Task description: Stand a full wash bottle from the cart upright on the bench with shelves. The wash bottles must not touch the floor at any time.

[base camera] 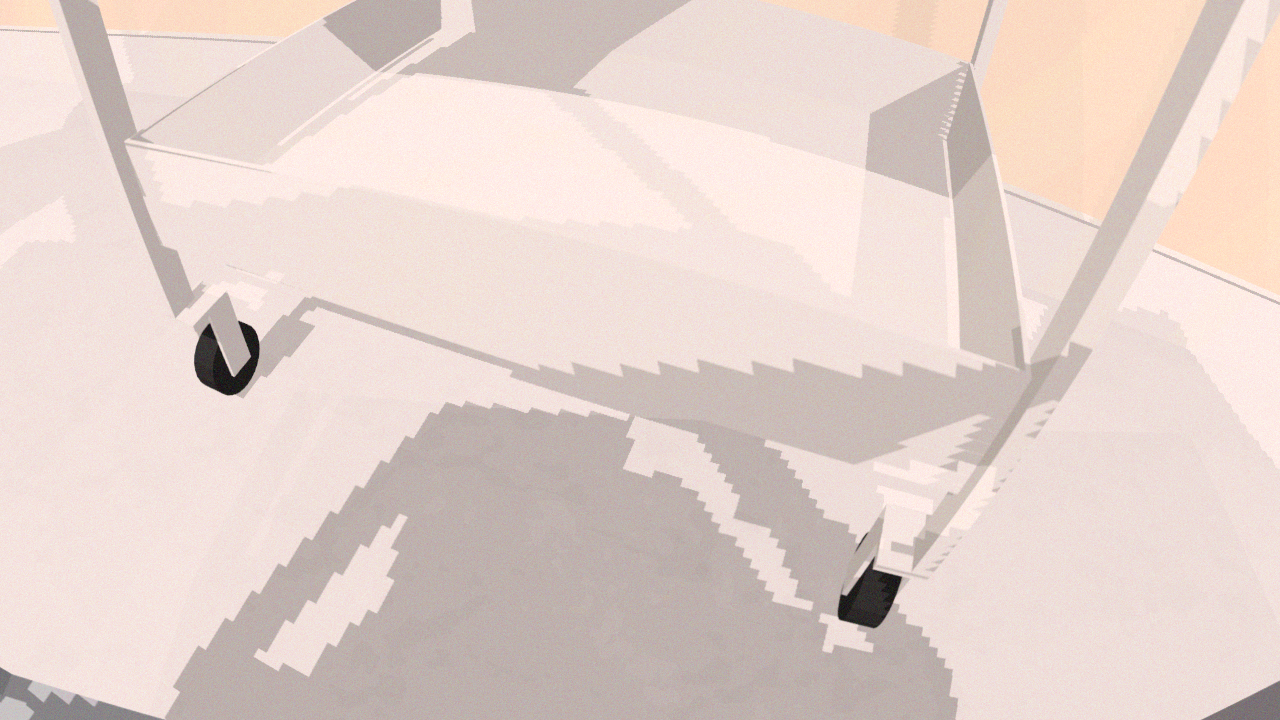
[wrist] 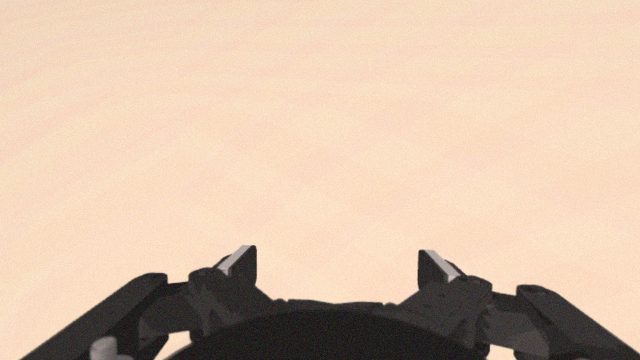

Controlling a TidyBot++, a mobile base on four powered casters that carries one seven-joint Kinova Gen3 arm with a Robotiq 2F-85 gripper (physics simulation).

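Places are measured from the arm's base along level axes (x ahead, y left, z up), in centimetres.
Pixels of known places: gripper, between the fingertips: (wrist: 335, 265).
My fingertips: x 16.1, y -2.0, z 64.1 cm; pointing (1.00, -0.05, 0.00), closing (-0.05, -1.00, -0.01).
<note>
Behind a point stands the place of what it marks.
The lower part of the white cart (base camera: 572, 259) @[x 31.6, y 1.3, z -20.6 cm] stands close in front of the base in the base camera view, with its bottom tray and legs showing. Its upper trays are out of that view. My gripper (wrist: 335, 265) @[x 16.1, y -2.0, z 64.1 cm] is open, with nothing between its fingers, and faces a plain peach wall in the wrist view. The wash bottles do not show in either view. The bench with shelves does not show either.
Two black casters (base camera: 227, 358) @[x 39.4, y 24.6, z -36.0 cm] (base camera: 870, 591) @[x 26.6, y -13.7, z -35.4 cm] of the cart stand on the pale floor (base camera: 107, 465) @[x 32.0, y 33.5, z -39.7 cm]. A slanting cart leg (base camera: 1118, 214) @[x 26.8, y -14.6, z -12.7 cm] rises at the right, another (base camera: 125, 152) @[x 39.2, y 26.5, z -20.3 cm] at the left. The peach wall (base camera: 1074, 116) @[x 60.1, y -36.2, z -22.5 cm] (wrist: 320, 125) @[x 70.7, y -0.9, z 77.7 cm] is behind the cart. Shadows lie across the floor.
</note>
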